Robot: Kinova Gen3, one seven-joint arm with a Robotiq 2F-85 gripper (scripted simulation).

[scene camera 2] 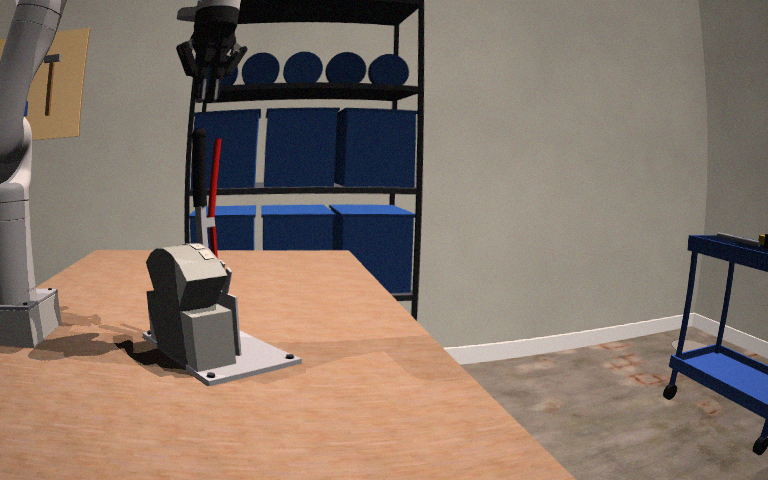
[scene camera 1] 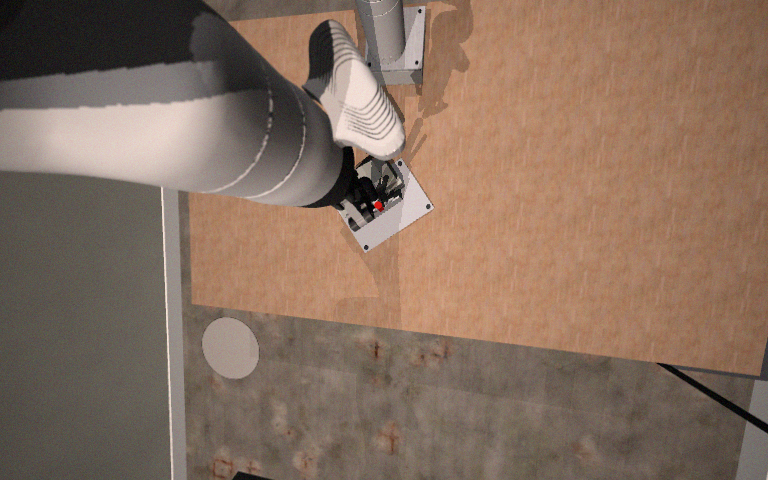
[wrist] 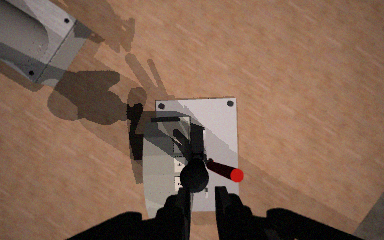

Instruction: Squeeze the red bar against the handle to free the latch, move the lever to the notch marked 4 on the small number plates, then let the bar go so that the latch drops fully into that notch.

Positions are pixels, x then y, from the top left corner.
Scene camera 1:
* my gripper: 356, 184
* number plate: 397, 214
